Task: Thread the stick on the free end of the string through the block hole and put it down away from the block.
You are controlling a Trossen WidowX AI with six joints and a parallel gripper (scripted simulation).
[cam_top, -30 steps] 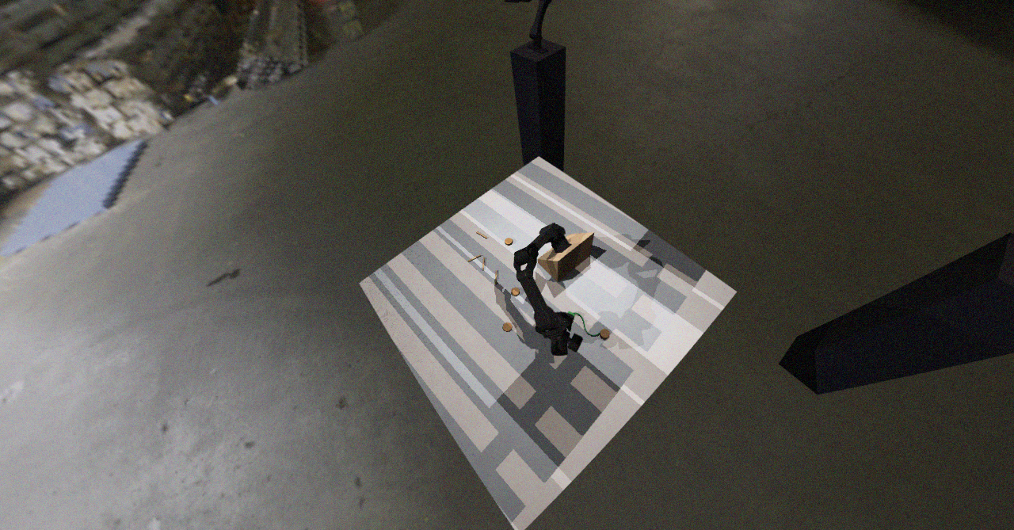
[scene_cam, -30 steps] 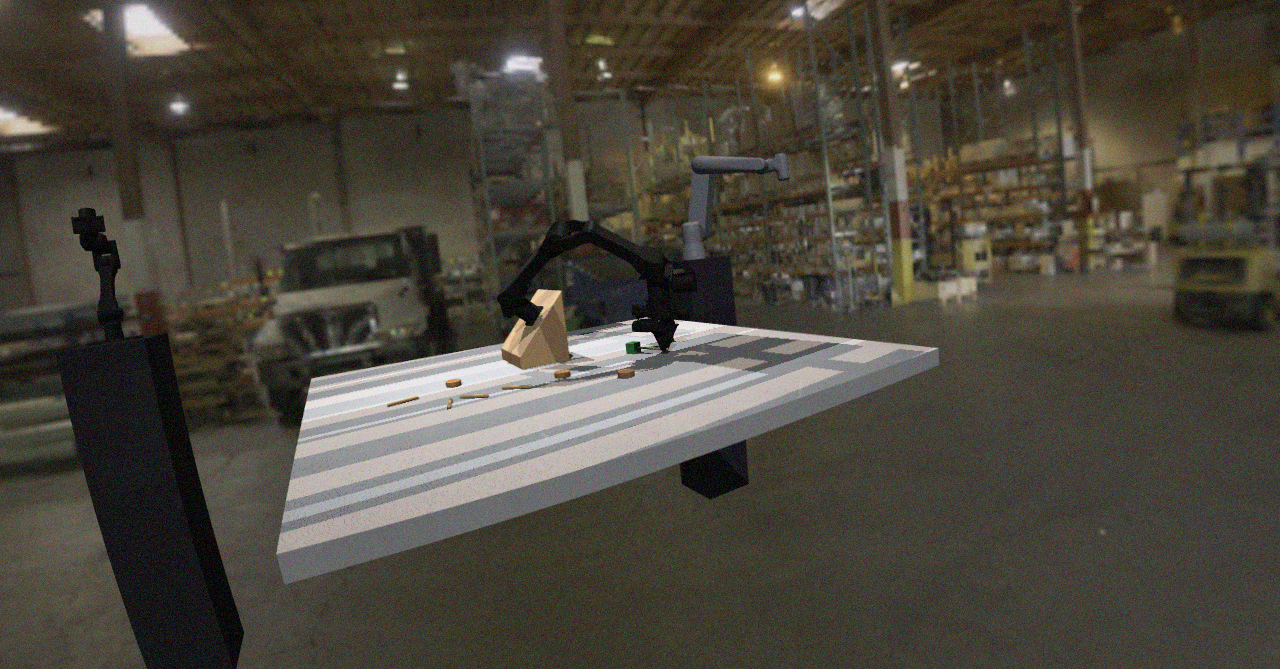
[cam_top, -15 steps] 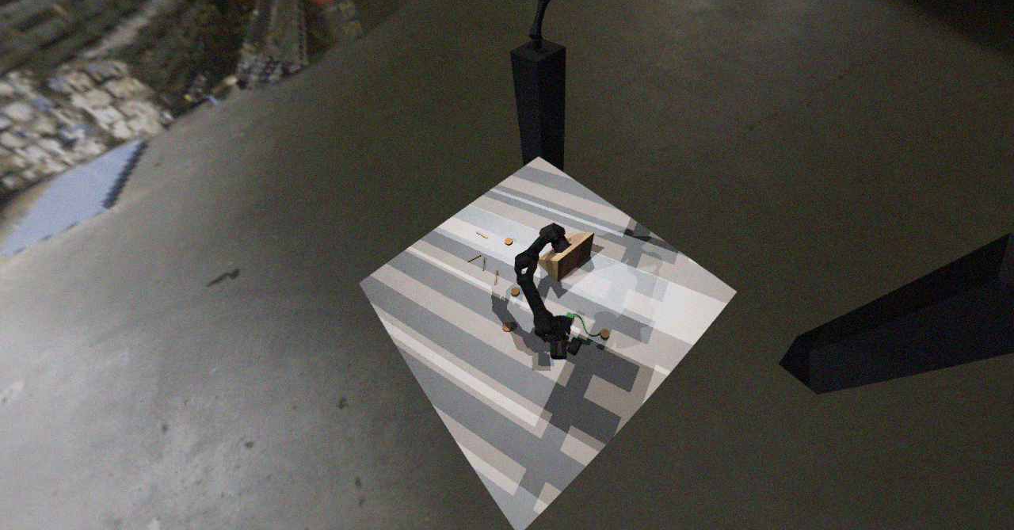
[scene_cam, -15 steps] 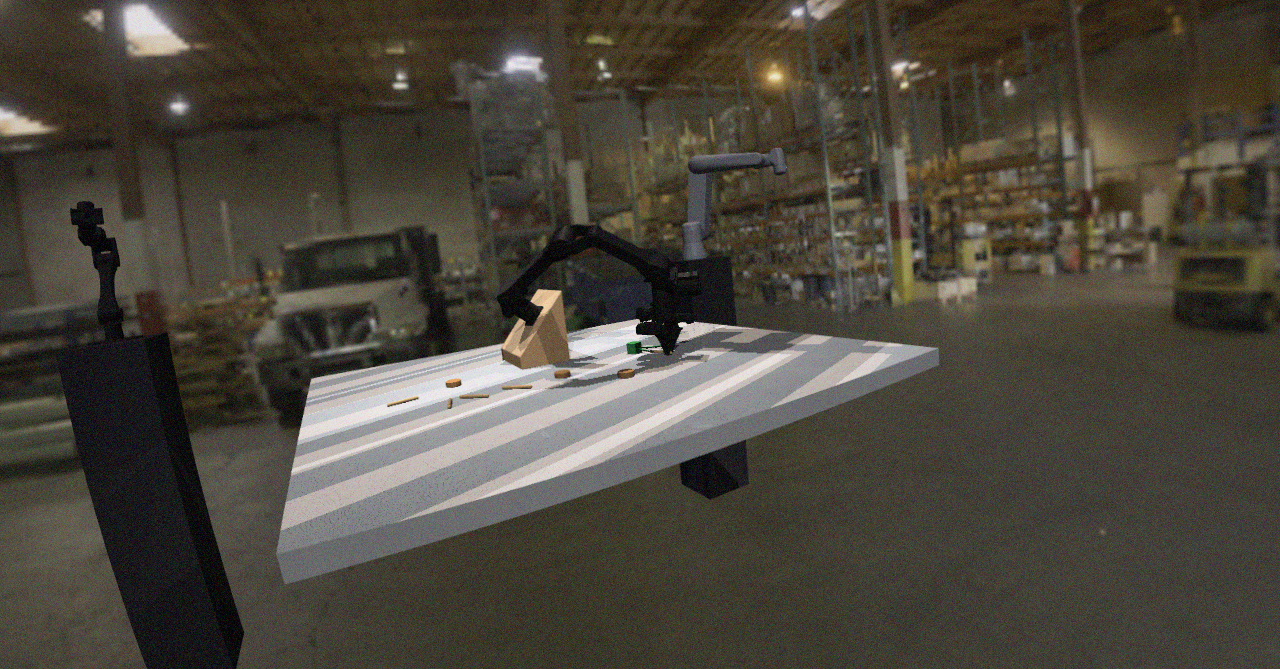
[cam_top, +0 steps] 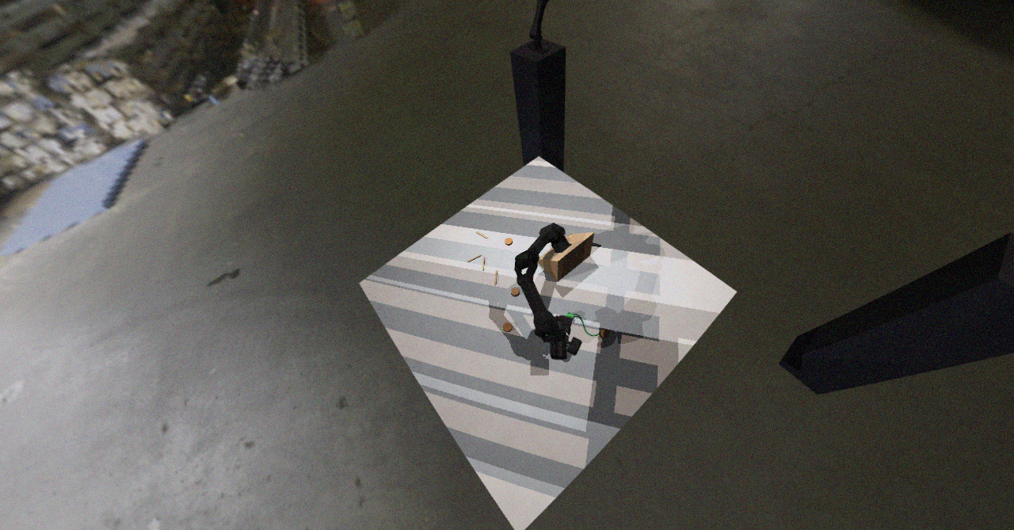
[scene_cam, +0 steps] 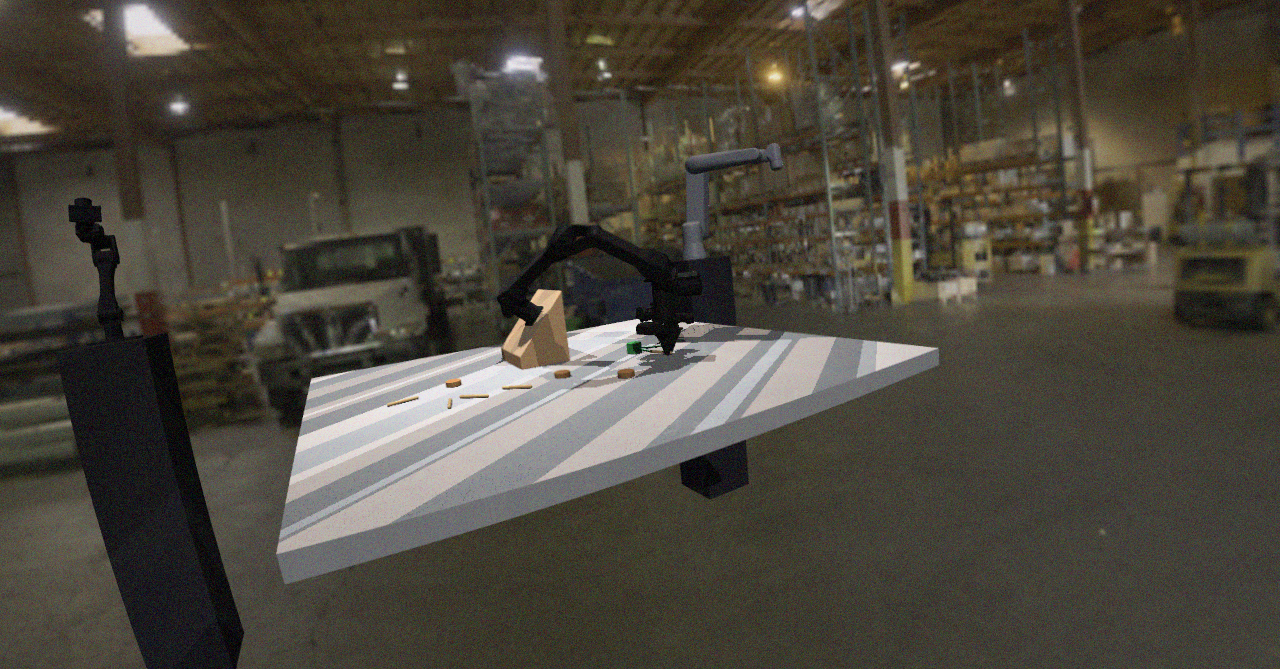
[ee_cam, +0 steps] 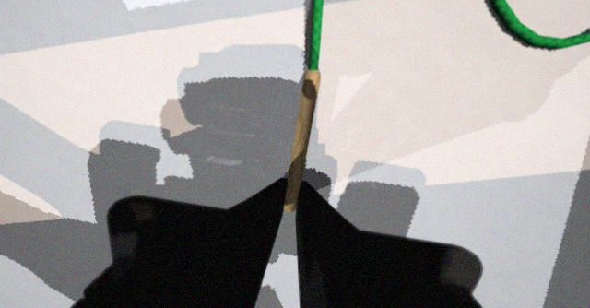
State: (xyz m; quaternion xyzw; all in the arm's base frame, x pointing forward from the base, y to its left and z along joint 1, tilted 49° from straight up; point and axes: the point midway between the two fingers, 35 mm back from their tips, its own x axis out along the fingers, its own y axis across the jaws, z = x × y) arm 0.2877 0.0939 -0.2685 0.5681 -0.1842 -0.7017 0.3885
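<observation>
My gripper tip is now 4 cm past the thin wooden stick, 1 cm to the left of it and 1 cm below it. The rest, counted from my gripper tip: round wooden button (17 cm behind, 11 cm to the left, 1 cm above); then green cube (11 cm behind, 4 cm to the right, 2 cm above).
</observation>
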